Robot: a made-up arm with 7 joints. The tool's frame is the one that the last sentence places. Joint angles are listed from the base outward.
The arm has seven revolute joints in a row. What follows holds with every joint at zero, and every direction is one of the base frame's.
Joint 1 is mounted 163.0 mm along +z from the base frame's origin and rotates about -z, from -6.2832 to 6.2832 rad.
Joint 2 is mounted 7.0 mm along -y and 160.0 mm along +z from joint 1 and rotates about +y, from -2.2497 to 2.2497 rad.
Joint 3 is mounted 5.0 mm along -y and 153.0 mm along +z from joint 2 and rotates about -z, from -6.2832 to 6.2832 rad.
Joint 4 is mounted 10.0 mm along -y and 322.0 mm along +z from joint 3 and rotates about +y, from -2.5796 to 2.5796 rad.
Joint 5 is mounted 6.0 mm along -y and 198.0 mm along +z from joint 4 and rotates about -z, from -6.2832 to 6.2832 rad.
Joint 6 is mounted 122.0 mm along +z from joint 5 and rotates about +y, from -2.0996 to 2.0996 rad.
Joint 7 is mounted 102.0 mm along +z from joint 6 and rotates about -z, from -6.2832 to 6.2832 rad.
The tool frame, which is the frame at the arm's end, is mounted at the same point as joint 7; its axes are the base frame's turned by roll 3.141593, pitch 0.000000 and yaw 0.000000 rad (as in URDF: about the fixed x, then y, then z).
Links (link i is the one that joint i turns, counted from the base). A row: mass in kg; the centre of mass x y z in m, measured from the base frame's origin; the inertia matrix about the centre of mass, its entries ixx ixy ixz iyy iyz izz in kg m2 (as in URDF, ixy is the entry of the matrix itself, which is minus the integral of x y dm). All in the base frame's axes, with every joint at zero. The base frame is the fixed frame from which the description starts. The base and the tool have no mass.
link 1: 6.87; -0.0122 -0.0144 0.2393; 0.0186 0 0 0.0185 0.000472 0.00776
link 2: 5.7; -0.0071 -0.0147 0.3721; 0.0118 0 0 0.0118 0.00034 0.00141
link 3: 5.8; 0.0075 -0.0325 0.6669; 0.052 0 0 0.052 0.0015 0.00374
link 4: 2.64; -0.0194 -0.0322 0.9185; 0.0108 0 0 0.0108 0.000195 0.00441
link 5: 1.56; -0.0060 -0.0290 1.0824; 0.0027 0 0 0.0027 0 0.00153
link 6: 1.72; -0.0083 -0.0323 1.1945; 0.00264 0 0 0.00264 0 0.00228
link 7: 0.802; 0.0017 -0.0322 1.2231; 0.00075 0 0 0.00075 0 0.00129
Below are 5 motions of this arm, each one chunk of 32 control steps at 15 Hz.
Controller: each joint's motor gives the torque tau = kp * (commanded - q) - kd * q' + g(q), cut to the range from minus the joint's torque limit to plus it. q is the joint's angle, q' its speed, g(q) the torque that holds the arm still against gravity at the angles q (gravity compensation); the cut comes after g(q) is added. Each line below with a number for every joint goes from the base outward.
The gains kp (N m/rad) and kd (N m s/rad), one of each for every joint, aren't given. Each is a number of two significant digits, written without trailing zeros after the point. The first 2 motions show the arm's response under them.
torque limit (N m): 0.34 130 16 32 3.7 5.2 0.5
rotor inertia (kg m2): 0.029 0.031 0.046 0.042 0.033 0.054 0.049
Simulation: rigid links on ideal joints. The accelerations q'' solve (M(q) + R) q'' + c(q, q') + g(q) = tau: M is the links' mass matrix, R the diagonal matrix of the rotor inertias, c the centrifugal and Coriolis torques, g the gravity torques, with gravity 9.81 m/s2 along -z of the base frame. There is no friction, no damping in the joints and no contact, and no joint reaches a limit. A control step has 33 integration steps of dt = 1/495 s. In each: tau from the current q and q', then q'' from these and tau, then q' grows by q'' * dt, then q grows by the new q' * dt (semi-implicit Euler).
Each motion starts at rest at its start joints. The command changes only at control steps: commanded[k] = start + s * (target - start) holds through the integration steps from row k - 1 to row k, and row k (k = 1, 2, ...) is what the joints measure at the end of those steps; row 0 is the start. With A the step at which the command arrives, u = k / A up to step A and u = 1 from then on. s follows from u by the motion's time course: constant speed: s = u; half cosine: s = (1 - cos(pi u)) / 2; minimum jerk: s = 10 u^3 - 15 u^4 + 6 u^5; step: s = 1 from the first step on.
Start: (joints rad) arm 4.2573 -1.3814 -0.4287 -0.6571 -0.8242 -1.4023 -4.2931
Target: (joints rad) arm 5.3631 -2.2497 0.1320 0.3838 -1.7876 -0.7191 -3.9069
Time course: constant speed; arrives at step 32
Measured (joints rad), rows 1 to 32:
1: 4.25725 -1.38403 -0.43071 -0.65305 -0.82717 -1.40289 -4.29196
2: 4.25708 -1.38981 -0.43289 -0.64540 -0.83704 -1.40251 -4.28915
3: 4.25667 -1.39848 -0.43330 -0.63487 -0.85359 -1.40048 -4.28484
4: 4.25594 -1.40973 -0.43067 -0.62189 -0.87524 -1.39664 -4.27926
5: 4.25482 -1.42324 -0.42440 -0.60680 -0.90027 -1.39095 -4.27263
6: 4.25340 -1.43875 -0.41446 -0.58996 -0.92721 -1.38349 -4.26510
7: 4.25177 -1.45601 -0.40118 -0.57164 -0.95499 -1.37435 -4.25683
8: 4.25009 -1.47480 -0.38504 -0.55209 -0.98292 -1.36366 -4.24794
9: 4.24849 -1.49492 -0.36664 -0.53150 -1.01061 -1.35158 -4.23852
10: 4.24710 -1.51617 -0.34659 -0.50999 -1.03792 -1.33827 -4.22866
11: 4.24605 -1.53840 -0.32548 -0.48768 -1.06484 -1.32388 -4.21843
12: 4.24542 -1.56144 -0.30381 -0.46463 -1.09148 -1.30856 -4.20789
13: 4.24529 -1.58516 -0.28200 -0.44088 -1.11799 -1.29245 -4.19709
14: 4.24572 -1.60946 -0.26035 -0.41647 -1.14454 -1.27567 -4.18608
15: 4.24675 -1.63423 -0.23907 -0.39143 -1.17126 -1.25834 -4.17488
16: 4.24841 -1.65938 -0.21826 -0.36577 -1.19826 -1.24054 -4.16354
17: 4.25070 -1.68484 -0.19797 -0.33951 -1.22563 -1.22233 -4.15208
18: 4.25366 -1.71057 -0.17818 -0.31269 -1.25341 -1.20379 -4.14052
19: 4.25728 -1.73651 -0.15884 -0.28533 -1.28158 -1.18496 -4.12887
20: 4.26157 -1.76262 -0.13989 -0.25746 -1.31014 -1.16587 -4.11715
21: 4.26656 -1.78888 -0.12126 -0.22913 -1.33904 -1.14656 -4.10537
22: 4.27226 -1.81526 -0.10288 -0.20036 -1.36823 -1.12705 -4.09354
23: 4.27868 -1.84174 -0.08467 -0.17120 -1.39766 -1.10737 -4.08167
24: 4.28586 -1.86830 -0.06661 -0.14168 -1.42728 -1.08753 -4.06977
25: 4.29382 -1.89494 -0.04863 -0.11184 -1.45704 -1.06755 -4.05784
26: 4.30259 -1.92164 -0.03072 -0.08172 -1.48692 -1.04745 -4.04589
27: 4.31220 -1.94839 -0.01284 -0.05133 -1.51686 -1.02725 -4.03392
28: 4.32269 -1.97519 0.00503 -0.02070 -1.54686 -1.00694 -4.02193
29: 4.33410 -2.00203 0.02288 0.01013 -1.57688 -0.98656 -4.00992
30: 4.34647 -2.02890 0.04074 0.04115 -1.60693 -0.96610 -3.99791
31: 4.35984 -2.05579 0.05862 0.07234 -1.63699 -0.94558 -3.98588
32: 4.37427 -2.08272 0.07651 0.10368 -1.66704 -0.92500 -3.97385
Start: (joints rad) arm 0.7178 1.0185 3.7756 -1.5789 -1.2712 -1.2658 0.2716
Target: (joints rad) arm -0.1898 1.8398 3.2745 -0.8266 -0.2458 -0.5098 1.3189
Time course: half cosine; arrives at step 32
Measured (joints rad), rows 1 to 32:
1: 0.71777 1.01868 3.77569 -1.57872 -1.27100 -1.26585 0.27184
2: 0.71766 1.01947 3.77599 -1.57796 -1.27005 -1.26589 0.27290
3: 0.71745 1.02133 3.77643 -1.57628 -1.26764 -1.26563 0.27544
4: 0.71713 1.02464 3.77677 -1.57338 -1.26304 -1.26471 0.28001
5: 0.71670 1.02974 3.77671 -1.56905 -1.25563 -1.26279 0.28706
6: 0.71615 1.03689 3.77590 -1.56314 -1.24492 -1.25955 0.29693
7: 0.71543 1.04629 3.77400 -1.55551 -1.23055 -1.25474 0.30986
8: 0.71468 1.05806 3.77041 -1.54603 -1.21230 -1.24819 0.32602
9: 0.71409 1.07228 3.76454 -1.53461 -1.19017 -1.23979 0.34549
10: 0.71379 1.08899 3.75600 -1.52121 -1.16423 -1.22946 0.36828
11: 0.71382 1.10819 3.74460 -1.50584 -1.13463 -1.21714 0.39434
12: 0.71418 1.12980 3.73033 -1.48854 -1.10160 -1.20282 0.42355
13: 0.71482 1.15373 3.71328 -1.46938 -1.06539 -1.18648 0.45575
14: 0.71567 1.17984 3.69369 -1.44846 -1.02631 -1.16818 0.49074
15: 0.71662 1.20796 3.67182 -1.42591 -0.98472 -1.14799 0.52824
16: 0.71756 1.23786 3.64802 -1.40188 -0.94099 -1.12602 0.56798
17: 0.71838 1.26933 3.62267 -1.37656 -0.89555 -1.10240 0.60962
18: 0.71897 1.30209 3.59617 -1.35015 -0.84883 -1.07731 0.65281
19: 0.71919 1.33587 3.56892 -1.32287 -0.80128 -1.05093 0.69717
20: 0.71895 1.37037 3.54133 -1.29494 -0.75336 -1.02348 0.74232
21: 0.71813 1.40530 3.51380 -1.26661 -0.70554 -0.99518 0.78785
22: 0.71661 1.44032 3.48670 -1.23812 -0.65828 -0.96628 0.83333
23: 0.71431 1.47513 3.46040 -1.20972 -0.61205 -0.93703 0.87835
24: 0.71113 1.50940 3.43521 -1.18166 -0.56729 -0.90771 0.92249
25: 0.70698 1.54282 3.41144 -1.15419 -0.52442 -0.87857 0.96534
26: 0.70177 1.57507 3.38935 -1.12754 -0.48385 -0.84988 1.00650
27: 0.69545 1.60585 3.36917 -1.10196 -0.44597 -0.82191 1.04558
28: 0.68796 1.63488 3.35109 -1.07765 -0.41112 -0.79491 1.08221
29: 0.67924 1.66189 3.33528 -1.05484 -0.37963 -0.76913 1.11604
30: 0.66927 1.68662 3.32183 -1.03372 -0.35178 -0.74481 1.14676
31: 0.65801 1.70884 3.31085 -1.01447 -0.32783 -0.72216 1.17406
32: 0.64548 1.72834 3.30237 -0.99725 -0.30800 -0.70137 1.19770
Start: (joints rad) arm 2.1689 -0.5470 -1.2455 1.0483 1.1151 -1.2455 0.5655
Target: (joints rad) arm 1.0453 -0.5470 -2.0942 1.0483 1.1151 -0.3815 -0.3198
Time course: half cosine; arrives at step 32
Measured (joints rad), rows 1 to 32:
1: 2.16887 -0.54698 -1.24559 1.04832 1.11509 -1.24539 0.56530
2: 2.16871 -0.54692 -1.24606 1.04839 1.11505 -1.24487 0.56440
3: 2.16827 -0.54680 -1.24732 1.04855 1.11497 -1.24355 0.56226
4: 2.16738 -0.54660 -1.24983 1.04884 1.11484 -1.24106 0.55840
5: 2.16583 -0.54633 -1.25410 1.04929 1.11468 -1.23709 0.55244
6: 2.16337 -0.54599 -1.26059 1.04989 1.11455 -1.23138 0.54410
7: 2.15981 -0.54560 -1.26972 1.05067 1.11446 -1.22372 0.53316
8: 2.15517 -0.54519 -1.28188 1.05144 1.11438 -1.21409 0.51949
9: 2.14963 -0.54479 -1.29744 1.05213 1.11421 -1.20246 0.50302
10: 2.14336 -0.54441 -1.31663 1.05271 1.11389 -1.18879 0.48374
11: 2.13650 -0.54408 -1.33957 1.05318 1.11346 -1.17305 0.46170
12: 2.12919 -0.54380 -1.36624 1.05356 1.11299 -1.15525 0.43699
13: 2.12156 -0.54359 -1.39651 1.05385 1.11256 -1.13543 0.40974
14: 2.11374 -0.54345 -1.43015 1.05409 1.11224 -1.11365 0.38015
15: 2.10581 -0.54339 -1.46682 1.05428 1.11207 -1.09002 0.34843
16: 2.09783 -0.54341 -1.50611 1.05445 1.11210 -1.06467 0.31482
17: 2.08985 -0.54352 -1.54755 1.05462 1.11234 -1.03775 0.27960
18: 2.08185 -0.54370 -1.59064 1.05481 1.11280 -1.00943 0.24307
19: 2.07379 -0.54396 -1.63482 1.05503 1.11346 -0.97993 0.20555
20: 2.06558 -0.54428 -1.67951 1.05531 1.11430 -0.94945 0.16737
21: 2.05712 -0.54466 -1.72416 1.05564 1.11530 -0.91821 0.12888
22: 2.04826 -0.54508 -1.76819 1.05604 1.11639 -0.88646 0.09042
23: 2.03886 -0.54553 -1.81105 1.05651 1.11755 -0.85444 0.05236
24: 2.02874 -0.54600 -1.85223 1.05705 1.11872 -0.82241 0.01504
25: 2.01773 -0.54648 -1.89126 1.05763 1.11985 -0.79062 -0.02118
26: 2.00567 -0.54696 -1.92770 1.05825 1.12091 -0.75933 -0.05597
27: 1.99238 -0.54743 -1.96120 1.05890 1.12186 -0.72879 -0.08901
28: 1.97771 -0.54787 -1.99142 1.05955 1.12267 -0.69926 -0.11996
29: 1.96154 -0.54829 -2.01811 1.06018 1.12333 -0.67097 -0.14856
30: 1.94373 -0.54868 -2.04107 1.06080 1.12384 -0.64418 -0.17452
31: 1.92418 -0.54904 -2.06013 1.06137 1.12420 -0.61911 -0.19759
32: 1.90281 -0.54936 -2.07519 1.06190 1.12443 -0.59597 -0.21757

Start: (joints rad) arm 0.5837 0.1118 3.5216 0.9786 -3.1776 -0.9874 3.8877
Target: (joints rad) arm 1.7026 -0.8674 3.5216 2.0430 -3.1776 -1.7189 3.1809
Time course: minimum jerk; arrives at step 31
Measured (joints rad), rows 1 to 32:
1: 0.58374 0.11177 3.52160 0.97859 -3.17761 -0.98741 3.88768
2: 0.58402 0.11157 3.52161 0.97852 -3.17772 -0.98750 3.88751
3: 0.58497 0.11087 3.52163 0.97842 -3.17802 -0.98774 3.88692
4: 0.58717 0.10922 3.52169 0.97846 -3.17859 -0.98828 3.88554
5: 0.59123 0.10611 3.52180 0.97895 -3.17948 -0.98927 3.88296
6: 0.59775 0.10100 3.52197 0.98032 -3.18064 -0.99093 3.87873
7: 0.60725 0.09333 3.52217 0.98310 -3.18204 -0.99353 3.87246
8: 0.62006 0.08263 3.52229 0.98780 -3.18358 -0.99731 3.86379
9: 0.63635 0.06849 3.52220 0.99495 -3.18518 -1.00255 3.85244
10: 0.65602 0.05056 3.52171 1.00503 -3.18680 -1.00946 3.83820
11: 0.67879 0.02864 3.52061 1.01845 -3.18837 -1.01822 3.82095
12: 0.70416 0.00263 3.51870 1.03555 -3.18989 -1.02895 3.80066
13: 0.73156 -0.02749 3.51584 1.05655 -3.19135 -1.04172 3.77741
14: 0.76036 -0.06156 3.51196 1.08162 -3.19276 -1.05651 3.75135
15: 0.78892 -0.09937 3.50800 1.11081 -3.19393 -1.07323 3.72270
16: 0.81597 -0.14056 3.50475 1.14411 -3.19464 -1.09176 3.69178
17: 0.84076 -0.18465 3.50253 1.18134 -3.19473 -1.11196 3.65896
18: 0.86353 -0.23108 3.50074 1.22214 -3.19428 -1.13373 3.62466
19: 0.88473 -0.27921 3.49868 1.26604 -3.19350 -1.15691 3.58936
20: 0.90475 -0.32835 3.49588 1.31246 -3.19260 -1.18130 3.55355
21: 0.92387 -0.37776 3.49207 1.36077 -3.19179 -1.20668 3.51777
22: 0.94233 -0.42672 3.48725 1.41030 -3.19122 -1.23280 3.48251
23: 0.96028 -0.47449 3.48158 1.46033 -3.19095 -1.25940 3.44829
24: 0.97783 -0.52037 3.47541 1.51016 -3.19100 -1.28621 3.41558
25: 0.99506 -0.56372 3.46916 1.55904 -3.19132 -1.31297 3.38481
26: 1.01202 -0.60399 3.46328 1.60629 -3.19182 -1.33941 3.35635
27: 1.02880 -0.64075 3.45822 1.65127 -3.19239 -1.36527 3.33050
28: 1.04545 -0.67368 3.45435 1.69341 -3.19290 -1.39034 3.30746
29: 1.06208 -0.70264 3.45194 1.73227 -3.19326 -1.41443 3.28731
30: 1.07878 -0.72766 3.45115 1.76756 -3.19340 -1.43738 3.27003
31: 1.09568 -0.74899 3.45205 1.79917 -3.19327 -1.45916 3.25543
32: 1.11289 -0.76704 3.45459 1.82718 -3.19285 -1.47976 3.24319

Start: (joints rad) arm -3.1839 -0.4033 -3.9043 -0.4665 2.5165 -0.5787 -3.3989
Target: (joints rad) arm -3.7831 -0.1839 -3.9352 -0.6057 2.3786 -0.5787 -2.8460
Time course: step
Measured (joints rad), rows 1 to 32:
1: -3.19234 -0.38548 -3.94551 -0.45640 2.52629 -0.58322 -3.37518
2: -3.21903 -0.36164 -3.97727 -0.46230 2.52553 -0.58612 -3.31064
3: -3.25747 -0.33803 -3.98549 -0.47572 2.50949 -0.58477 -3.23757
4: -3.30521 -0.31599 -3.97710 -0.49102 2.48516 -0.58204 -3.17348
5: -3.36019 -0.29609 -3.95973 -0.50556 2.45846 -0.58002 -3.11952
6: -3.41701 -0.27864 -3.93931 -0.51772 2.43319 -0.57991 -3.07445
7: -3.47117 -0.26366 -3.92016 -0.52754 2.41179 -0.58165 -3.03687
8: -3.51977 -0.25096 -3.90495 -0.53561 2.39516 -0.58447 -3.00551
9: -3.56141 -0.24025 -3.89477 -0.54255 2.38313 -0.58748 -2.97934
10: -3.59598 -0.23124 -3.88959 -0.54881 2.37501 -0.59003 -2.95747
11: -3.62416 -0.22368 -3.88864 -0.55466 2.36994 -0.59177 -2.93919
12: -3.64703 -0.21733 -3.89083 -0.56019 2.36709 -0.59262 -2.92390
13: -3.66572 -0.21201 -3.89507 -0.56540 2.36581 -0.59266 -2.91111
14: -3.68120 -0.20754 -3.90039 -0.57025 2.36557 -0.59207 -2.90042
15: -3.69424 -0.20380 -3.90605 -0.57470 2.36600 -0.59105 -2.89148
16: -3.70541 -0.20067 -3.91155 -0.57871 2.36683 -0.58979 -2.88400
17: -3.71510 -0.19804 -3.91656 -0.58228 2.36787 -0.58842 -2.87775
18: -3.72360 -0.19584 -3.92091 -0.58542 2.36902 -0.58707 -2.87253
19: -3.73108 -0.19400 -3.92455 -0.58815 2.37017 -0.58579 -2.86816
20: -3.73769 -0.19246 -3.92750 -0.59051 2.37129 -0.58464 -2.86452
21: -3.74353 -0.19116 -3.92982 -0.59253 2.37233 -0.58362 -2.86147
22: -3.74868 -0.19006 -3.93158 -0.59427 2.37327 -0.58275 -2.85893
23: -3.75320 -0.18914 -3.93289 -0.59576 2.37410 -0.58202 -2.85680
24: -3.75716 -0.18835 -3.93382 -0.59703 2.37483 -0.58140 -2.85502
25: -3.76062 -0.18769 -3.93445 -0.59812 2.37545 -0.58090 -2.85354
26: -3.76363 -0.18713 -3.93486 -0.59907 2.37597 -0.58049 -2.85230
27: -3.76625 -0.18665 -3.93511 -0.59988 2.37641 -0.58016 -2.85126
28: -3.76851 -0.18624 -3.93525 -0.60059 2.37678 -0.57989 -2.85040
29: -3.77046 -0.18589 -3.93530 -0.60120 2.37708 -0.57967 -2.84967
30: -3.77215 -0.18559 -3.93531 -0.60174 2.37732 -0.57950 -2.84907
31: -3.77361 -0.18533 -3.93529 -0.60221 2.37752 -0.57936 -2.84856
32: -3.77486 -0.18512 -3.93526 -0.60262 2.37769 -0.57924 -2.84814

